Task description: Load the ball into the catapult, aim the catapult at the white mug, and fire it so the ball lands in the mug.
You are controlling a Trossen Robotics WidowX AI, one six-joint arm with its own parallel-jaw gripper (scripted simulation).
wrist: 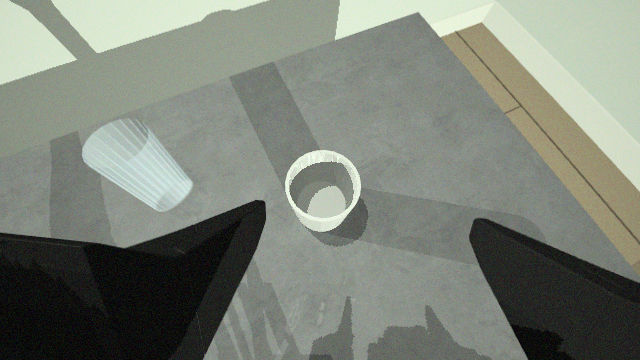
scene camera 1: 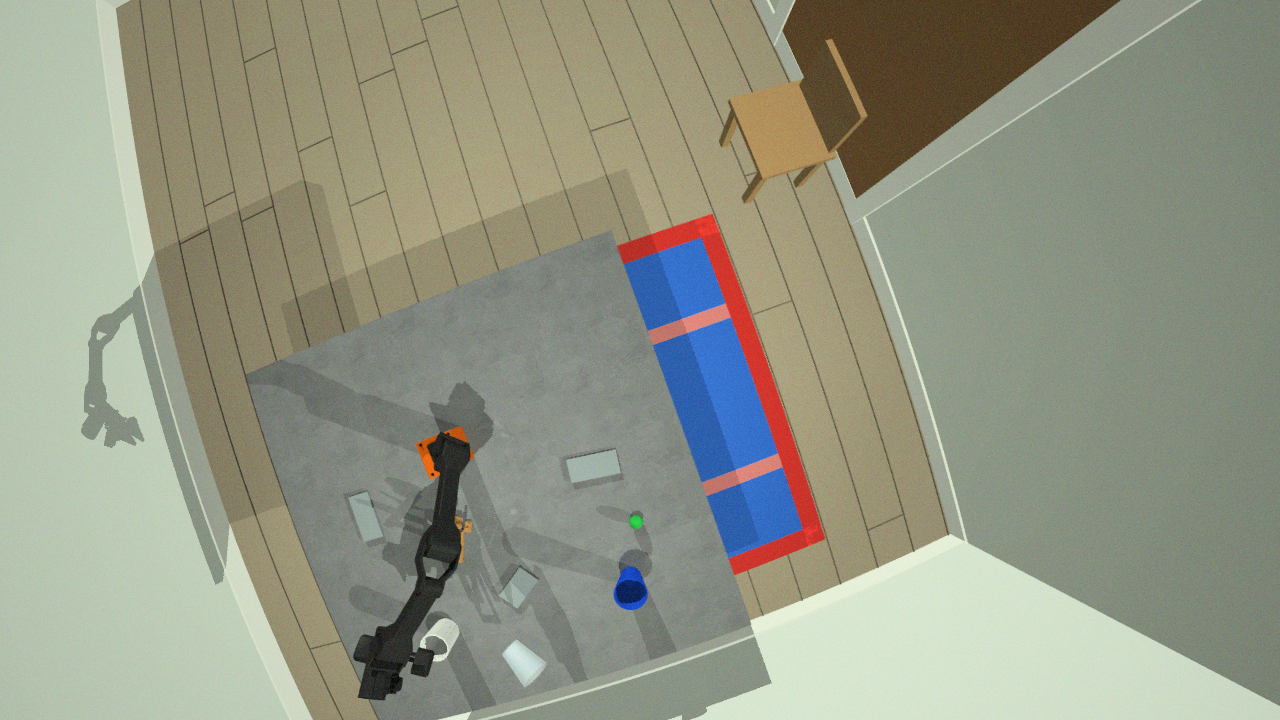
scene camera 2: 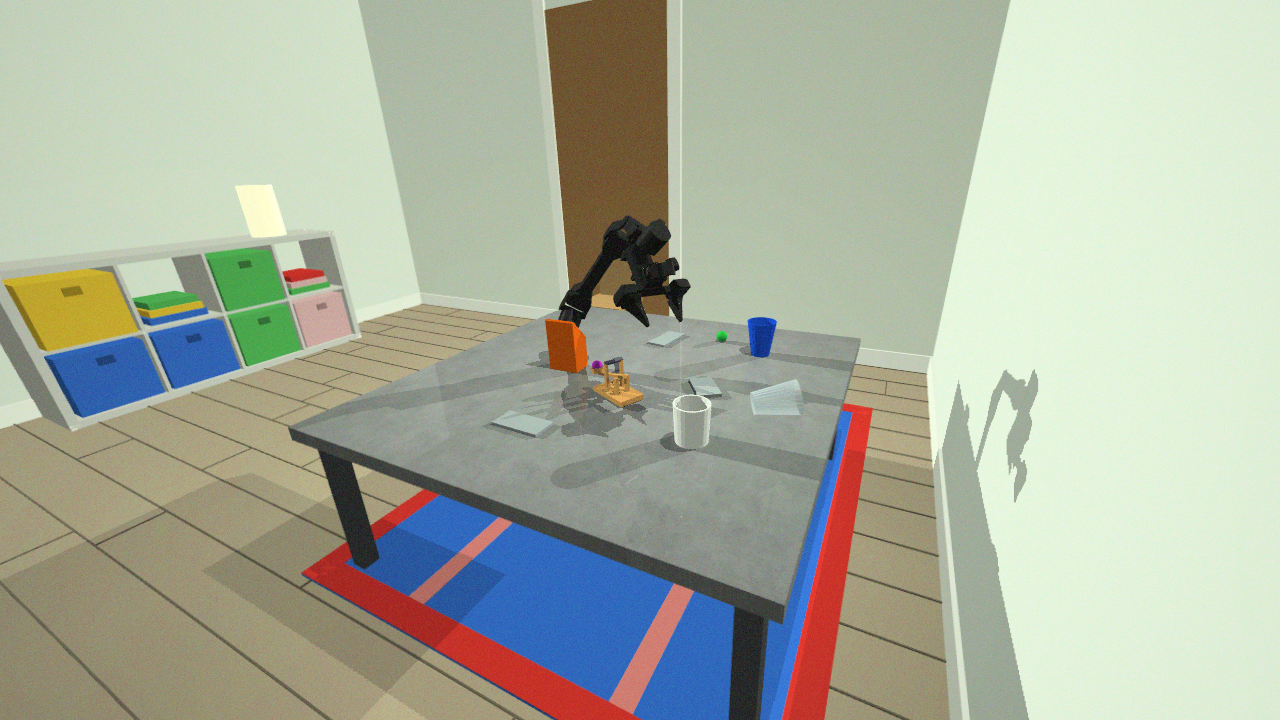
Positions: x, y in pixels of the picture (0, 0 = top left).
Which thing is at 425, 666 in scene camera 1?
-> The gripper.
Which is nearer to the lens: the white mug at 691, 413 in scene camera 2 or the clear glass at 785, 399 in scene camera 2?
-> The white mug.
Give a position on a white mug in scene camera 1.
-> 440, 639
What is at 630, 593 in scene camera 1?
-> A blue cup.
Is the gripper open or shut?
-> Open.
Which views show the gripper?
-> The wrist view, scene camera 1 and scene camera 2: all of them.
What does the gripper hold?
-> Nothing.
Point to a blue cup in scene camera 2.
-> At 761, 329
